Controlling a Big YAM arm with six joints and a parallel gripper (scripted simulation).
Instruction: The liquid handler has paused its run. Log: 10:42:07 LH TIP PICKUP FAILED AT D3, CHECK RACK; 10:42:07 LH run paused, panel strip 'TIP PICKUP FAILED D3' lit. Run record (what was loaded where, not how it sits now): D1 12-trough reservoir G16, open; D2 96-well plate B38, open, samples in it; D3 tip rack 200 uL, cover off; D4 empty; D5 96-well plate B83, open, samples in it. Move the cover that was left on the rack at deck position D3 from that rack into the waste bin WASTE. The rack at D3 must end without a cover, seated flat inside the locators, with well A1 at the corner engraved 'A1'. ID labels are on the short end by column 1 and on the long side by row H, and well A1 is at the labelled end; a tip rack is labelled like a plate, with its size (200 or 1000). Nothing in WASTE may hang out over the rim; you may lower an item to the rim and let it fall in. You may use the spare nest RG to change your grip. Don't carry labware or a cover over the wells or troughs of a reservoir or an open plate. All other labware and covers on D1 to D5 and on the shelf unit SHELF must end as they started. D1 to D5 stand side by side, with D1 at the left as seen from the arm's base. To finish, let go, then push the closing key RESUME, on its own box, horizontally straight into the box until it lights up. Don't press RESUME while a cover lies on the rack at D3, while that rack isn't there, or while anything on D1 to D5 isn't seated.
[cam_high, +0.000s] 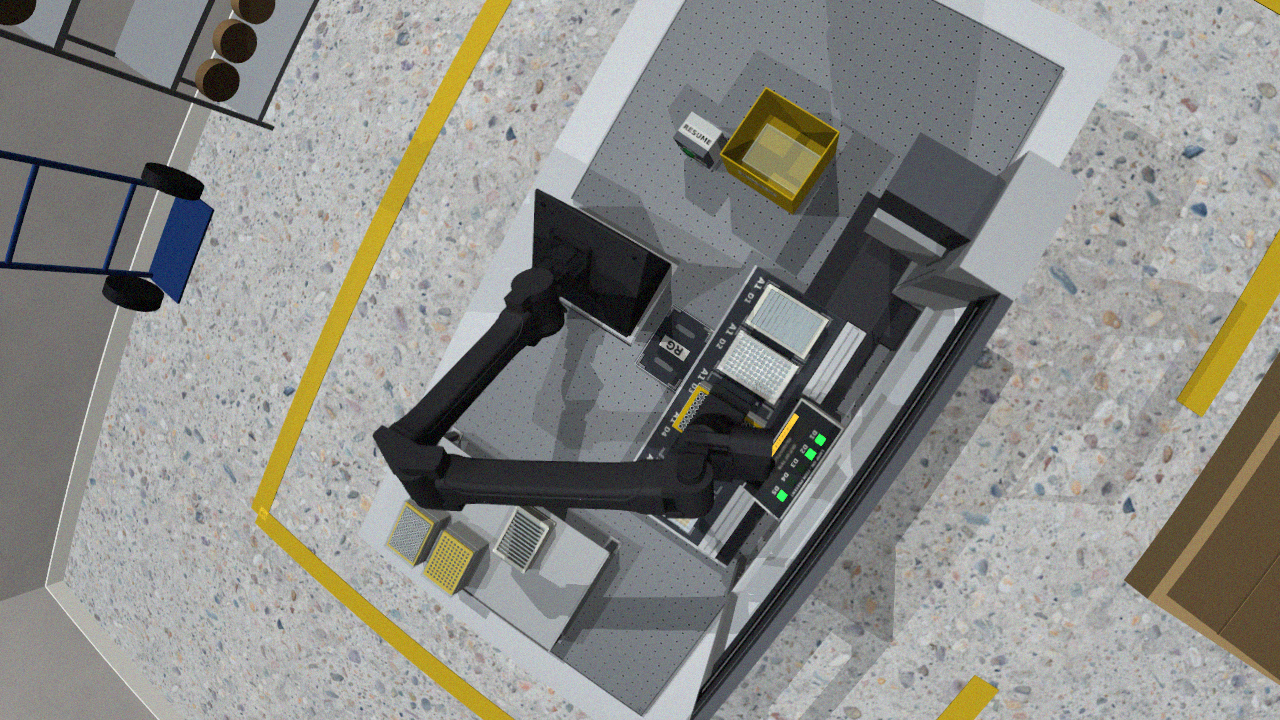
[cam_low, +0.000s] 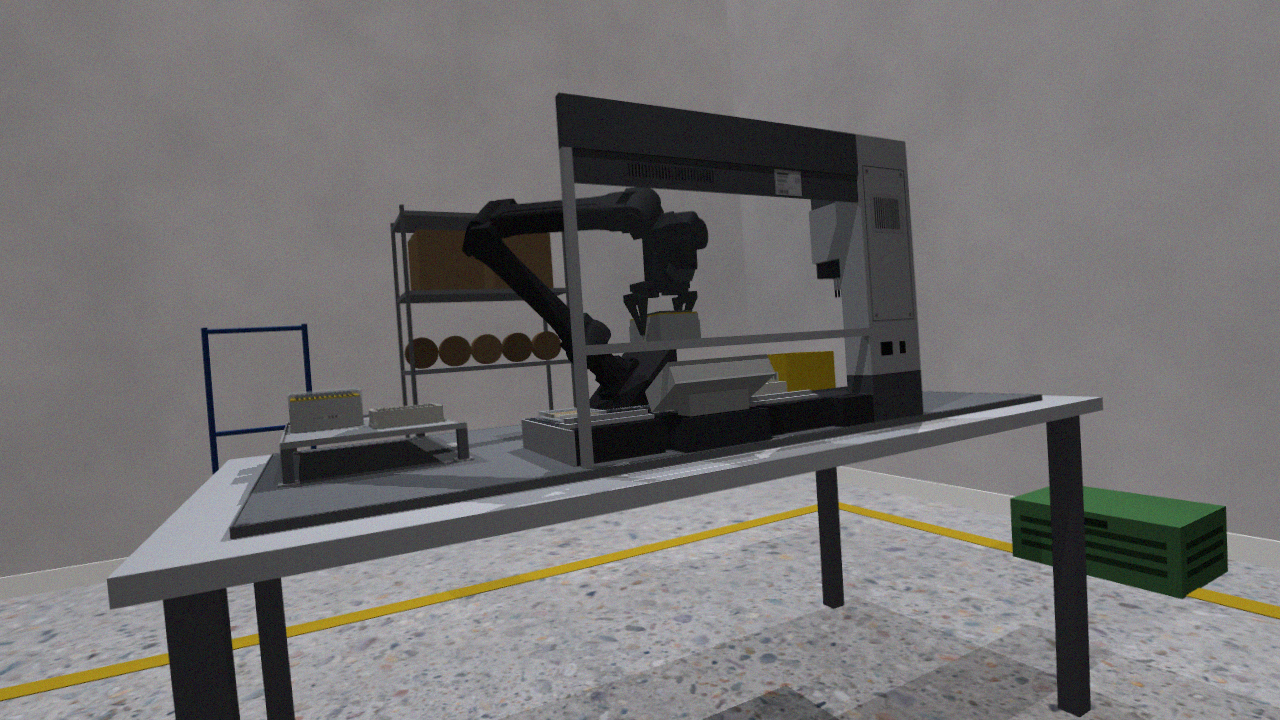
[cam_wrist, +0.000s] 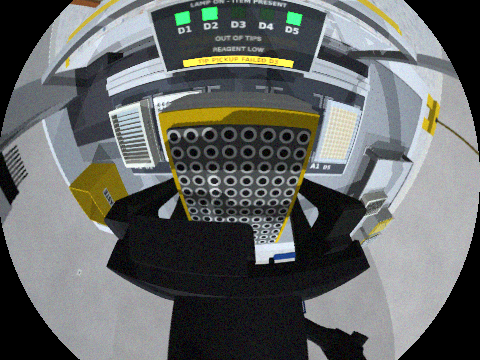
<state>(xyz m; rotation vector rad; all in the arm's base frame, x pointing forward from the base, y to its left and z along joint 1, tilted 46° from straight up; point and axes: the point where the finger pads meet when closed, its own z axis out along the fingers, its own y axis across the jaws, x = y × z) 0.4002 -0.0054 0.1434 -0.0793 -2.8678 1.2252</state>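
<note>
My gripper is now 10 mm to the left of the tip rack and 10 mm below it. Also, from my hand: plate: 140 mm below, 100 mm to the left, 10 mm ahead; frame bar: 190 mm ahead, 40 mm to the left, 30 mm below; frame post: 260 mm to the right, 180 mm ahead, 30 mm above.
</note>
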